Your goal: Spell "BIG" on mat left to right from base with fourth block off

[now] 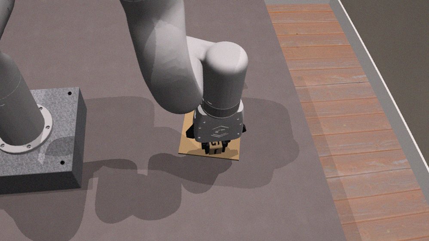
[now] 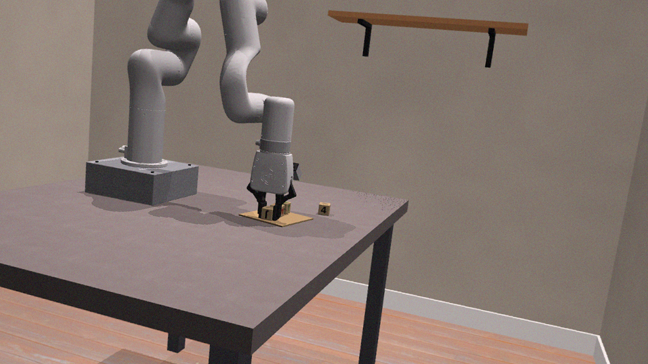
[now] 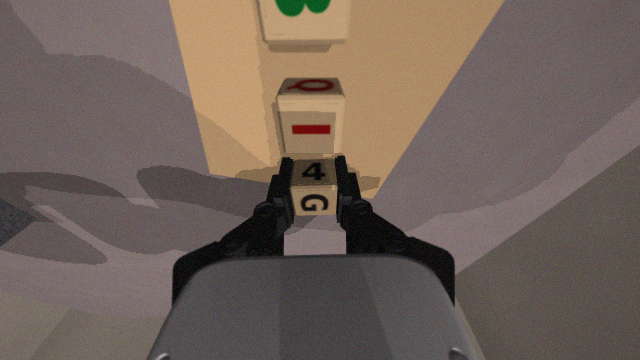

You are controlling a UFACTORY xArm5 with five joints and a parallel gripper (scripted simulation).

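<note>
Right now the G block is 1 cm below my hand. Also, from my hand: tan mat: 5 cm to the left, 2 cm below, 1 cm behind; B block: 10 cm to the left, 1 cm below, 1 cm behind.
</note>
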